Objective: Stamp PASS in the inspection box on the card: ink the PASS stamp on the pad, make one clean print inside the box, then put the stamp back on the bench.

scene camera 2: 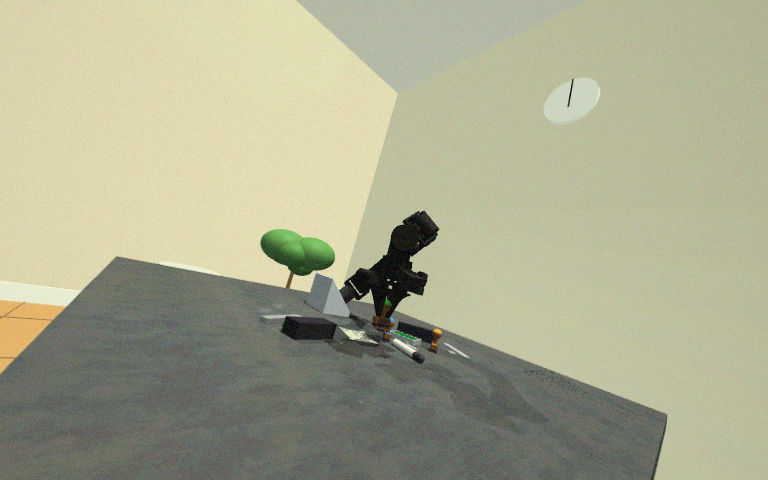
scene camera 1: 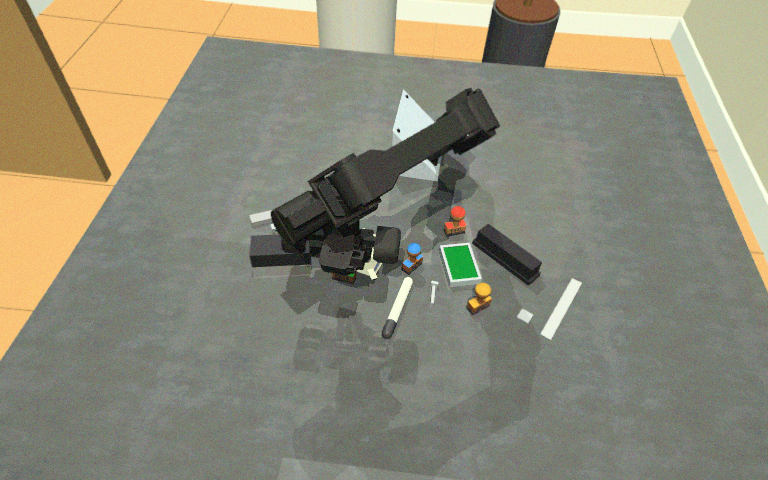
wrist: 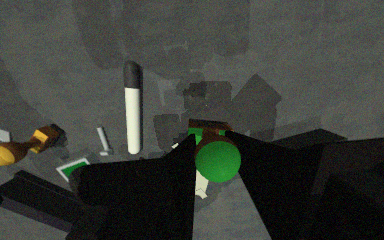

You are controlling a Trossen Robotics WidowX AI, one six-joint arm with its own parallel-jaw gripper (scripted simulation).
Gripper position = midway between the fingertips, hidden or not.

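Note:
Scene camera 1 shows the gripper (scene camera 1: 343, 270) together with a long black block (scene camera 1: 511, 256). In scene camera 2 the gripper (scene camera 2: 382, 317) is visible again. The wrist view has the gripper (wrist: 210, 137) as well, along with a green-knobbed stamp (wrist: 217, 158).

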